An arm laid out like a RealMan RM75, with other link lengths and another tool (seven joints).
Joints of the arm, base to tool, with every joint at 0 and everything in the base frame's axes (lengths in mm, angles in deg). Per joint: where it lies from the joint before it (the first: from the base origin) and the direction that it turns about. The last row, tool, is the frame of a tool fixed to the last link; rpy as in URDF.
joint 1: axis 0 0 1 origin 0.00 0.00 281.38
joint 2: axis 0 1 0 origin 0.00 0.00 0.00
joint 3: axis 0 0 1 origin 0.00 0.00 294.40
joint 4: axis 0 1 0 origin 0.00 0.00 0.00
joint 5: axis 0 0 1 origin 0.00 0.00 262.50
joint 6: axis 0 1 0 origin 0.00 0.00 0.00
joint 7: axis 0 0 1 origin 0.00 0.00 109.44
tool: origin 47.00 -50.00 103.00 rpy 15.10 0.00 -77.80
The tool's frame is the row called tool.
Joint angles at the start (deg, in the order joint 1, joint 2, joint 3, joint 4, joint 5, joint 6, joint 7): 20.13, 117.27, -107.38, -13.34, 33.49, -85.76, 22.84
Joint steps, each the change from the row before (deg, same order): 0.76, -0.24, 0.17, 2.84, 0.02, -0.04, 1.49; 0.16, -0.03, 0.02, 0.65, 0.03, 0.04, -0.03; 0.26, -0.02, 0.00, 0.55, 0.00, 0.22, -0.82; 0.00, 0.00, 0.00, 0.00, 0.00, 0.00, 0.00; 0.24, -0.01, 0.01, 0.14, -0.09, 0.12, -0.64; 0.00, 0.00, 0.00, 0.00, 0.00, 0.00, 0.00; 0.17, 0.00, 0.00, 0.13, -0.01, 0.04, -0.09; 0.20, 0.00, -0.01, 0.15, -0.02, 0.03, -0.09; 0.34, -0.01, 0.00, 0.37, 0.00, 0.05, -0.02; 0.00, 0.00, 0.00, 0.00, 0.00, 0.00, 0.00; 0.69, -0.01, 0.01, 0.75, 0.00, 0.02, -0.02; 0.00, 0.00, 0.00, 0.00, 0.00, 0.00, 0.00
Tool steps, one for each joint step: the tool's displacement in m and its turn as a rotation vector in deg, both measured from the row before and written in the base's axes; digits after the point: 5 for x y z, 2 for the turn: 0.01111, -0.00278, 0.00034, -1.04, -0.04, -1.27; 0.00281, -0.00091, 0.00021, -0.16, -0.31, -0.46; 0.00213, 0.00007, 0.00050, -0.05, -0.99, -0.62; 0.00000, 0.00000, 0.00000, 0.00, 0.00, 0.00; -0.00063, 0.00134, 0.00032, 0.01, -0.69, -0.11; 0.00000, 0.00000, 0.00000, 0.00, 0.00, 0.00; -0.00043, 0.00088, -0.00004, -0.04, -0.14, 0.01; -0.00062, 0.00105, -0.00009, -0.06, -0.16, 0.04; -0.00031, 0.00141, -0.00006, -0.13, -0.19, -0.02; 0.00000, 0.00000, 0.00000, 0.00, 0.00, 0.00; -0.00093, 0.00281, 0.00000, -0.21, -0.35, 0.03; 0.00000, 0.00000, 0.00000, 0.00, 0.00, 0.00
